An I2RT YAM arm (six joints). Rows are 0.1 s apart.
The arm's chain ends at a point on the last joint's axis. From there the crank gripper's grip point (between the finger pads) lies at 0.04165 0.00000 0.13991 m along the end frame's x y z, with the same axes.
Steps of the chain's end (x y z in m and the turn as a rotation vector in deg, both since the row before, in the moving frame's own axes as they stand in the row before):
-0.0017 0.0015 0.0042 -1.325 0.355 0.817
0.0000 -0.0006 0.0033 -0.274 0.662 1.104
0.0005 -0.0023 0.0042 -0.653 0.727 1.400
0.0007 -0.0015 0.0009 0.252 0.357 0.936
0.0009 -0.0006 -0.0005 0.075 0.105 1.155
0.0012 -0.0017 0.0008 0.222 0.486 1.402
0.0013 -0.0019 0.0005 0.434 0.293 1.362
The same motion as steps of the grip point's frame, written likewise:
-0.0009 0.0053 0.0039 -1.325 0.355 0.817
0.0016 0.0009 0.0028 -0.274 0.662 1.104
0.0022 0.0003 0.0036 -0.653 0.727 1.400
0.0016 -0.0014 0.0006 0.252 0.357 0.936
0.0011 0.0001 -0.0006 0.075 0.105 1.155
0.0024 -0.0012 0.0004 0.222 0.486 1.402
0.0020 -0.0020 0.0003 0.434 0.293 1.362

